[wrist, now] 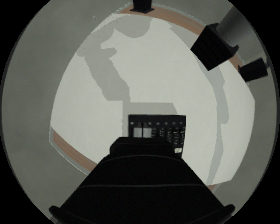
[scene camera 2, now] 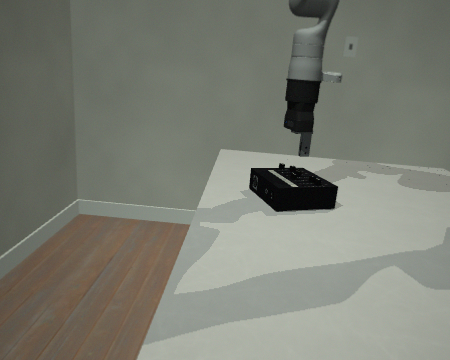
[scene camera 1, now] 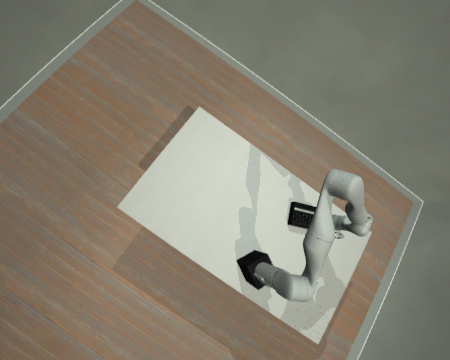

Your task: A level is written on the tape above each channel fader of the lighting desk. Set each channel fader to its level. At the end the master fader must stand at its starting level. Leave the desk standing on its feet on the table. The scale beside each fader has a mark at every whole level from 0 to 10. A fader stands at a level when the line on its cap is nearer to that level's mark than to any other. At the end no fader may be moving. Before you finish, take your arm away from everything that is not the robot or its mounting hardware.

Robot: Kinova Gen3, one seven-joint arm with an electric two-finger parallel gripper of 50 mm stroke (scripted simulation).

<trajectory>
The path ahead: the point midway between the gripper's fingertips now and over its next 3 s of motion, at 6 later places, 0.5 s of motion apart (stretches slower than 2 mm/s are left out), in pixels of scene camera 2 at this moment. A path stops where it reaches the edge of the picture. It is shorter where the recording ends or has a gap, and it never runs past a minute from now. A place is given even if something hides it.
My gripper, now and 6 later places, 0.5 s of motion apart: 303, 156; 302, 159; 302, 163; 302, 163; 300, 163; 300, 163; 300, 166
</trajectory>
